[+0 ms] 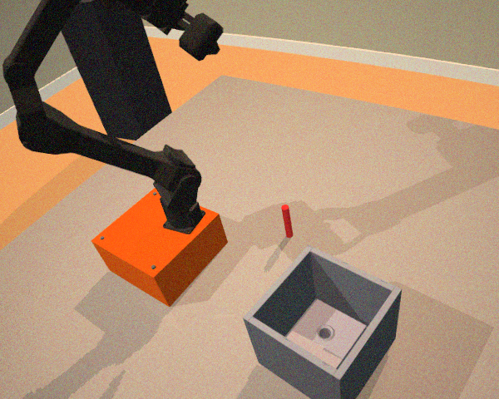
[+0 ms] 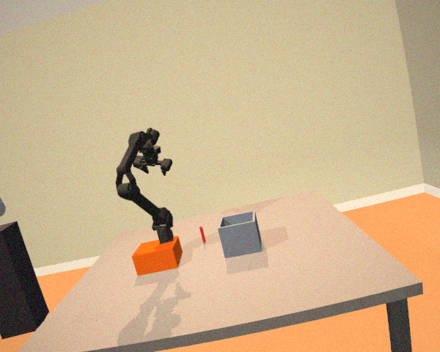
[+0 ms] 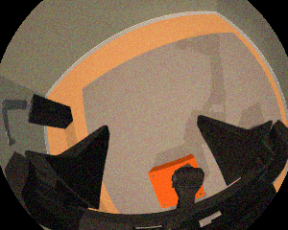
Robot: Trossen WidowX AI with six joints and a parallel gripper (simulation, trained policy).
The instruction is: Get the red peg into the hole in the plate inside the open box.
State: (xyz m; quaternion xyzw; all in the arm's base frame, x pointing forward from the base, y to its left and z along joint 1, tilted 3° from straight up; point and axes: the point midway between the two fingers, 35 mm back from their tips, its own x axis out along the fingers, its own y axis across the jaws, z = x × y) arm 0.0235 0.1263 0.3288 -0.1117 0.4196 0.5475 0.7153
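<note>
Now: the red peg 340 mm below my gripper tip, 150 mm ahead of it and 70 mm to the right of it. The rest, counted from my gripper tip: pale plate: 340 mm below, 300 mm ahead, 290 mm to the right.
</note>
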